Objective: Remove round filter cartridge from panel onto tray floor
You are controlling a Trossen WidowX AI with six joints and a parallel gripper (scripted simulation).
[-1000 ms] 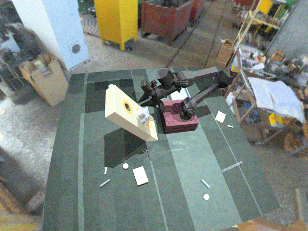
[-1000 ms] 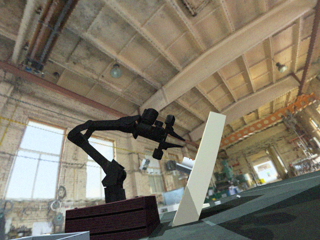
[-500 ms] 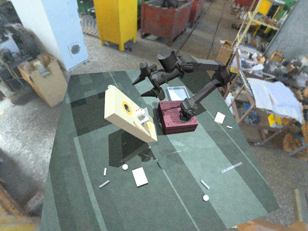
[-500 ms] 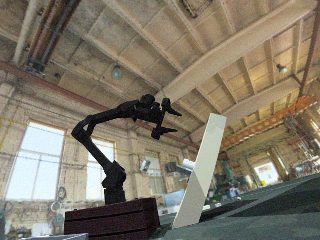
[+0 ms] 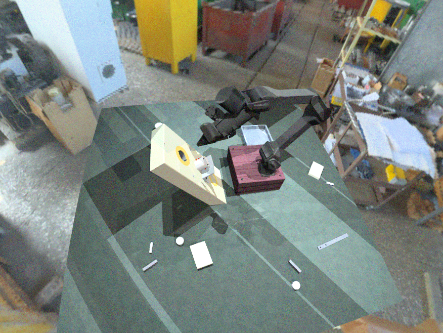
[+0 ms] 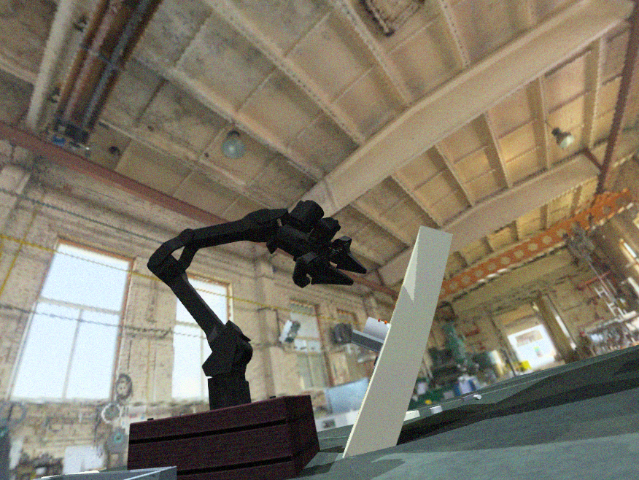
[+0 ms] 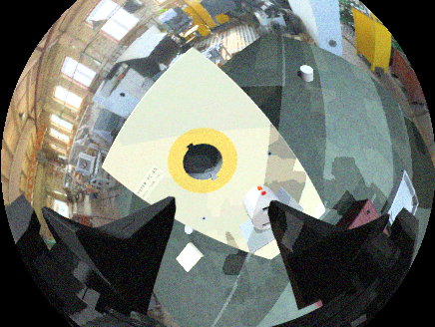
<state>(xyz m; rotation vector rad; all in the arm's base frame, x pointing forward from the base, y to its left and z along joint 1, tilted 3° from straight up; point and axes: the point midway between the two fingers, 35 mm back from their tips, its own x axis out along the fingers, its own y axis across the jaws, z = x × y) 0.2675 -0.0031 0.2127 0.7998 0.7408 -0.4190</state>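
Now: gripper tip 110 mm above the white round filter cartridge and 10 mm past it. The rest, counted from my gripper tip: grey bracket (150 mm below, 20 mm behind, 10 mm to the left); then grey tray (340 mm behind, 280 mm below, 270 mm to the right); then cream service panel (130 mm below, 40 mm ahead, 10 mm to the left).
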